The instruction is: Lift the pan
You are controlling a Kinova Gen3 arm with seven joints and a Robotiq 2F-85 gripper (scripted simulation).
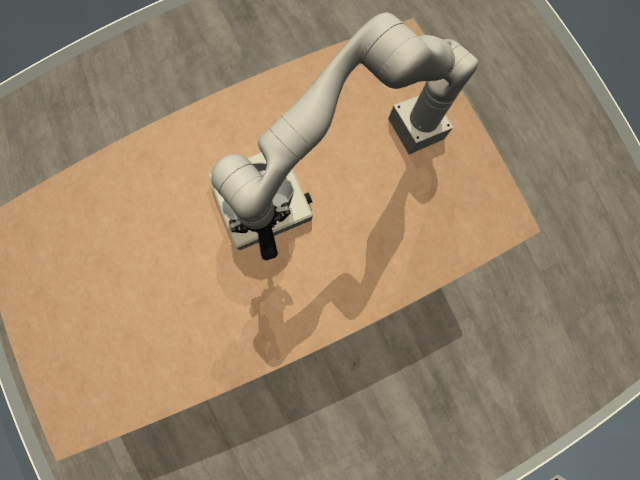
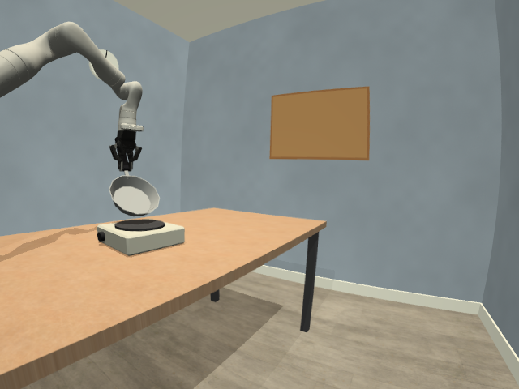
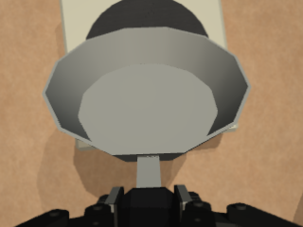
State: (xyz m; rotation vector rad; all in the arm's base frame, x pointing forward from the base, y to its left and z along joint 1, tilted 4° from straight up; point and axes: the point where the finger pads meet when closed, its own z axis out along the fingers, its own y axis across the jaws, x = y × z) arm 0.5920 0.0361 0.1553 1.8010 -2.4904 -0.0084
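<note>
Right now the grey pan is 10 mm behind my hand, 40 mm to the right of it and 70 mm below it. From my hand the other things lie so: hot plate (60 mm behind, 130 mm to the right, 250 mm below).
</note>
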